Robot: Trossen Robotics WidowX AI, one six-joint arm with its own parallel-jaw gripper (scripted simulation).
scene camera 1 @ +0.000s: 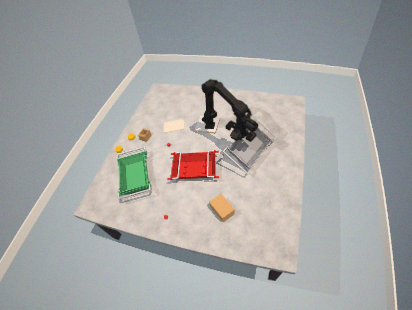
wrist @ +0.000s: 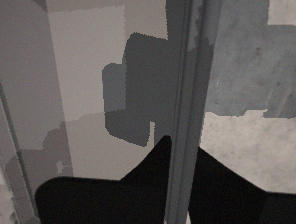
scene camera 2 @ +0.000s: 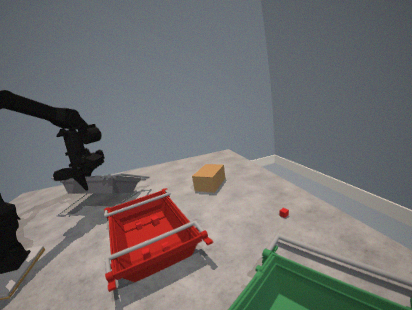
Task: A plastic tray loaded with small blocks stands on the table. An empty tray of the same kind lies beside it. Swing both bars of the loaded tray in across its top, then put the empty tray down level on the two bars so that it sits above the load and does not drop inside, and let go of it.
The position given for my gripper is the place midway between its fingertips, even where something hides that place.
Observation:
I see my gripper [scene camera 2: 87, 189] and a grey tray [scene camera 2: 113, 183].
The grey tray is seen too in the wrist view [wrist: 94, 94]. My gripper is seen too in the wrist view [wrist: 173, 142].

